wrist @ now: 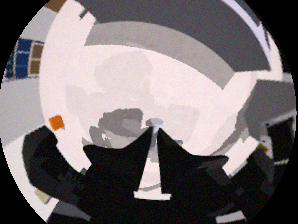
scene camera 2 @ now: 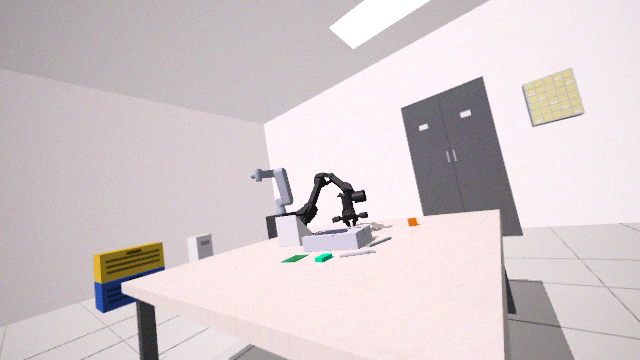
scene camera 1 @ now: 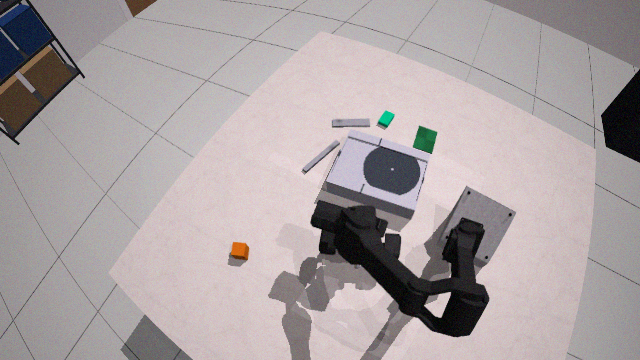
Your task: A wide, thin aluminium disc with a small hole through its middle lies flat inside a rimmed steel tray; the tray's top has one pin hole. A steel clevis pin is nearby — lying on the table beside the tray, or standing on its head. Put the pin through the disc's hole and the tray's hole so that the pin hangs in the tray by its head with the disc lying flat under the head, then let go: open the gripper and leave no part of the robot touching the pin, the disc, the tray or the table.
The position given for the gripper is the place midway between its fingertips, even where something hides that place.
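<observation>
A steel clevis pin is held by the gripper [wrist: 154, 129].
</observation>
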